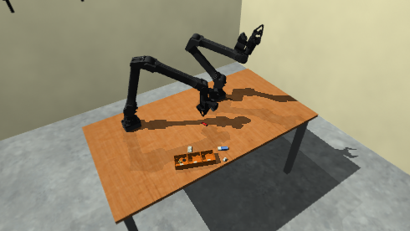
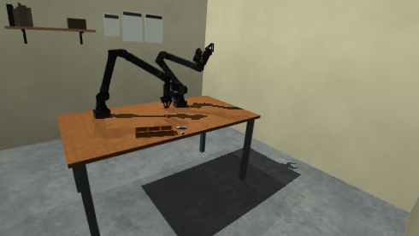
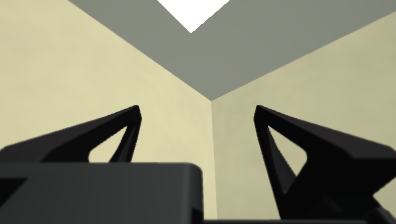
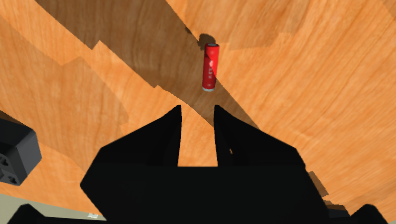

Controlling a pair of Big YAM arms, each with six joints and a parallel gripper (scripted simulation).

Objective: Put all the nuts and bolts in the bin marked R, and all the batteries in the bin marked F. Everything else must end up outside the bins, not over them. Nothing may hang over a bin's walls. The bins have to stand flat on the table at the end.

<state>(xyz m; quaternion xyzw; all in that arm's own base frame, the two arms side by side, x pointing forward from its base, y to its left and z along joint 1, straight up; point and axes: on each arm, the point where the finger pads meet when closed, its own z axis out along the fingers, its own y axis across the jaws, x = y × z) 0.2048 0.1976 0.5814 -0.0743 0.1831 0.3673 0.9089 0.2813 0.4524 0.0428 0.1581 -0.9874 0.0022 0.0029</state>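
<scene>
Now: right hand 1 cm short of the red battery, 1 cm to the left of it and 7 cm above it. Round my right hand: blue battery 29 cm ahead, 2 cm to the right, 7 cm below; orange bin unit 29 cm ahead, 22 cm to the right, 6 cm below; white domino 19 cm ahead, 21 cm to the right, 8 cm below.
</scene>
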